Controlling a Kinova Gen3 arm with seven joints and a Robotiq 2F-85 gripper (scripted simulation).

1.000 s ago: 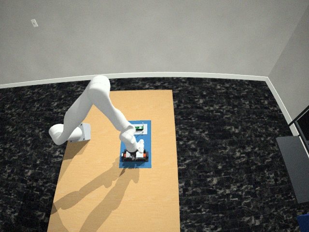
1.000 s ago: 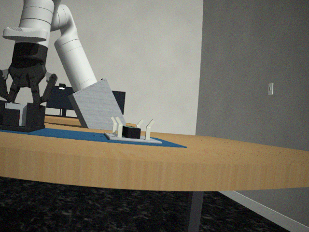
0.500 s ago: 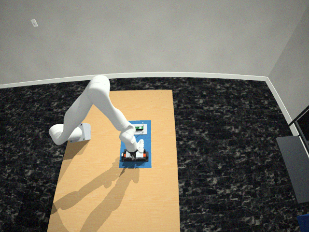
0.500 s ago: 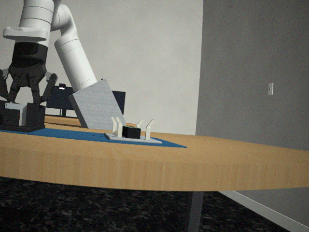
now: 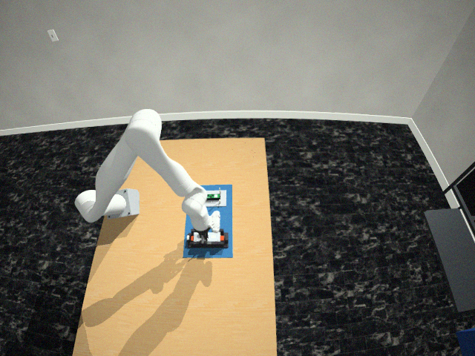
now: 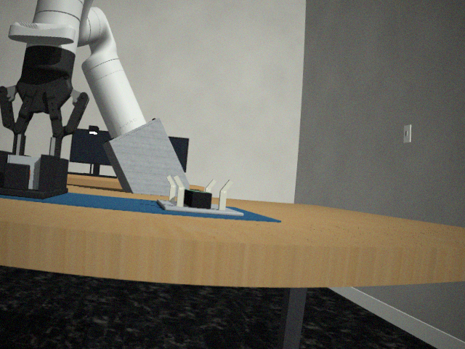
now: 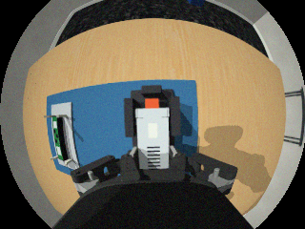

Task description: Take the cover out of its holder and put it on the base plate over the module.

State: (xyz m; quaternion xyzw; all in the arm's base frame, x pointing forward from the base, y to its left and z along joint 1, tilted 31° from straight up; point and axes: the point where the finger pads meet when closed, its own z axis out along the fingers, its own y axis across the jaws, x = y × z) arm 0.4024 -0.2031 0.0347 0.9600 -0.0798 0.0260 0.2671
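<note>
The cover lies 3 cm below my hand.
</note>
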